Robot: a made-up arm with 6 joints. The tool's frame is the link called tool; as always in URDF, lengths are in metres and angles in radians. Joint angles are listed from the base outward. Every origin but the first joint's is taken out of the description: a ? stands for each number. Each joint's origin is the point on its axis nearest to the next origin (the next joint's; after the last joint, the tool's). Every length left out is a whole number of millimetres.
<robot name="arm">
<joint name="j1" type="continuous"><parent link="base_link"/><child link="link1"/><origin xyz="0.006 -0.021 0.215" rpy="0.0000 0.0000 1.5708"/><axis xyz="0 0 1"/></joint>
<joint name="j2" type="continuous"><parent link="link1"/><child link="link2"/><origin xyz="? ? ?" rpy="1.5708 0.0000 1.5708"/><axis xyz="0 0 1"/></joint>
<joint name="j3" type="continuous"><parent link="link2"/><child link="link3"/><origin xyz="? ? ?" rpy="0.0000 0.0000 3.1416"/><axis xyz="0 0 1"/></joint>
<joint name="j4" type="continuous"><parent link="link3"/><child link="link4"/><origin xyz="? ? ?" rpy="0.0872 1.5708 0.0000"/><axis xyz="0 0 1"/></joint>
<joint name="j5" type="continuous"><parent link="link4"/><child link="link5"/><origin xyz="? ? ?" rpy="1.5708 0.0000 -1.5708"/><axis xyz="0 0 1"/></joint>
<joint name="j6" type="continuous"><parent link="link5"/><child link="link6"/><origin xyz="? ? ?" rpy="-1.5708 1.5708 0.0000"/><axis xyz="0 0 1"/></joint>
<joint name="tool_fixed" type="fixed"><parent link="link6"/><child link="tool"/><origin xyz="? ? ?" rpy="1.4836 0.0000 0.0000"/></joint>
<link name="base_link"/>
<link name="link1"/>
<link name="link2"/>
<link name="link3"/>
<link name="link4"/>
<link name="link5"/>
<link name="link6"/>
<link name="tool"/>
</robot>
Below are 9 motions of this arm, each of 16 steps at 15 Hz.
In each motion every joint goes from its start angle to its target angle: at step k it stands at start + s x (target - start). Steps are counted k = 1, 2, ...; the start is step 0. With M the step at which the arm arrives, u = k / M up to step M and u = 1 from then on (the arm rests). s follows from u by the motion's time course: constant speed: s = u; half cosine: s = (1 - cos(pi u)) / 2; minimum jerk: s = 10 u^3 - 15 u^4 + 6 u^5.
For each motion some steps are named. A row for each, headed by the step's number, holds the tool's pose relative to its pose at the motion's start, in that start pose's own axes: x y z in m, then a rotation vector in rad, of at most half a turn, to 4 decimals.
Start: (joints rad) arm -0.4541 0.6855 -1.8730 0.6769 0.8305 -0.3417
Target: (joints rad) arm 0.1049 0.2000 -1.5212 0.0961 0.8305 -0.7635
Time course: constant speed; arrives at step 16
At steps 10, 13, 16:
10: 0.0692 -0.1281 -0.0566 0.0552 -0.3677 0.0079
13: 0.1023 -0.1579 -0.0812 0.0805 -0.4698 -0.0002
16: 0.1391 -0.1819 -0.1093 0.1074 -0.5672 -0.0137

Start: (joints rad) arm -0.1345 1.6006 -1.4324 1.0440 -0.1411 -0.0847
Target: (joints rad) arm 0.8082 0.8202 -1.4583 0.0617 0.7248 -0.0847
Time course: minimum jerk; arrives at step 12
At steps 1, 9, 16:
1: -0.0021 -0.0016 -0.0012 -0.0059 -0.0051 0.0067
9: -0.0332 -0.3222 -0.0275 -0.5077 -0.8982 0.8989
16: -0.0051 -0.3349 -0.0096 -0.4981 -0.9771 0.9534

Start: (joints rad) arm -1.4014 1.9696 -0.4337 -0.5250 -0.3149 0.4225
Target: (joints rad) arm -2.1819 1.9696 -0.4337 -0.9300 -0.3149 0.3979
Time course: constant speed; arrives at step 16
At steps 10, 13, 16:
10: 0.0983 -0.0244 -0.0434 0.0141 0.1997 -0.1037
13: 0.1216 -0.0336 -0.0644 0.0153 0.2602 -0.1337
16: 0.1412 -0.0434 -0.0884 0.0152 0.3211 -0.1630

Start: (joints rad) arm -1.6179 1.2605 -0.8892 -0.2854 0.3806 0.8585
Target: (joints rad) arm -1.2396 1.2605 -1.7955 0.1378 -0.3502 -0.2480
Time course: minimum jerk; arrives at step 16
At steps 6, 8, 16:
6: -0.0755 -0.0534 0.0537 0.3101 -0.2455 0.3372
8: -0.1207 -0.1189 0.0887 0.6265 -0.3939 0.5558
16: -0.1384 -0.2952 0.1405 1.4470 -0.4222 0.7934

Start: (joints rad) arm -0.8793 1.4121 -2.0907 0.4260 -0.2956 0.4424
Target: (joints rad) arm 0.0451 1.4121 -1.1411 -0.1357 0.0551 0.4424
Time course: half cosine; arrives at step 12
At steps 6, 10, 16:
6: 0.0438 -0.0543 -0.1939 -0.7742 0.0237 -0.0782
10: 0.0271 -0.2048 -0.3060 -1.4588 -0.0996 0.1149
16: 0.0245 -0.2327 -0.3138 -1.5574 -0.1338 0.1672

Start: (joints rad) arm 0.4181 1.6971 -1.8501 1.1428 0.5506 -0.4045
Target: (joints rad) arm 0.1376 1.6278 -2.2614 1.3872 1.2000 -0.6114
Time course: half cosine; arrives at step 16
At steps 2, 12, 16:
2: -0.0037 -0.0042 0.0022 -0.0015 -0.0102 0.0152
12: -0.0896 -0.1060 0.0130 -0.0514 -0.3697 0.3254
16: -0.1043 -0.1250 0.0069 -0.0678 -0.4599 0.3728

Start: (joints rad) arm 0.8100 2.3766 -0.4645 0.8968 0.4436 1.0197
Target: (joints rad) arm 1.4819 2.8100 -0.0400 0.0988 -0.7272 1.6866
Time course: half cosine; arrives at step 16
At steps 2, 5, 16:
2: 0.0006 0.0059 0.0036 0.0574 -0.0127 -0.0015
5: 0.0013 0.0283 0.0175 0.3077 -0.1031 0.0146
16: 0.0112 0.1041 -0.0086 0.6634 -0.7456 0.1685

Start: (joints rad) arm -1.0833 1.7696 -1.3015 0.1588 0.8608 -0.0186
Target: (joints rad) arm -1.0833 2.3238 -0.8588 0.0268 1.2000 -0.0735
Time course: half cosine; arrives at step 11
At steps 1, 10, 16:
1: 0.0011 0.0057 -0.0018 -0.0269 -0.0001 -0.0036
10: 0.0438 0.1494 -0.1428 -1.3104 -0.0198 -0.0968
16: 0.0444 0.1498 -0.1457 -1.3376 -0.0204 -0.0971

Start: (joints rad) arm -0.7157 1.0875 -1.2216 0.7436 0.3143 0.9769
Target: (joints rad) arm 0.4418 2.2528 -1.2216 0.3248 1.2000 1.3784
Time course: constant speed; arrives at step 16
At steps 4, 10, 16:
4: 0.0965 0.1178 -0.0388 -0.3267 0.0529 -0.5345
10: 0.2863 0.1634 -0.1584 -0.6659 -0.1013 -1.3915
16: 0.4567 0.0730 -0.2325 -0.6644 -0.6236 -2.2011

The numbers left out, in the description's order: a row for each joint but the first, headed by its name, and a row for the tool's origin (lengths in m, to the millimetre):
j2: -0.042 0.025 0.000
j3: 0.370 0.028 0.000
j4: 0.176 -0.053 0.000
j5: -0.006 0.010 0.000
j6: 0.003 0.138 0.000
tool: -0.025 0.002 0.000

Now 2 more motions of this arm.
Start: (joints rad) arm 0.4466 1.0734 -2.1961 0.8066 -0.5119 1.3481
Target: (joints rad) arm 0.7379 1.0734 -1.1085 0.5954 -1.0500 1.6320
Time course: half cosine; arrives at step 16
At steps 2, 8, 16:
2: 0.0081 -0.0012 0.0085 0.0214 0.0008 -0.0163
8: 0.1014 -0.0466 0.0930 0.2218 -0.0110 -0.2259
16: 0.1736 -0.1410 0.1449 0.3124 -0.0308 -0.4809

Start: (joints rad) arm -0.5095 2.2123 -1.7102 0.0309 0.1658 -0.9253
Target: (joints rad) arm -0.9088 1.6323 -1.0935 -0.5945 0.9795 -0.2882
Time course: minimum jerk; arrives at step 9
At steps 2, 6, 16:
2: 0.0036 -0.0167 -0.0193 -0.0671 0.0167 0.0310
6: -0.0090 -0.2158 -0.1931 -0.8280 0.2693 0.1457
16: -0.0288 -0.2846 -0.2326 -1.0809 0.3644 0.1095

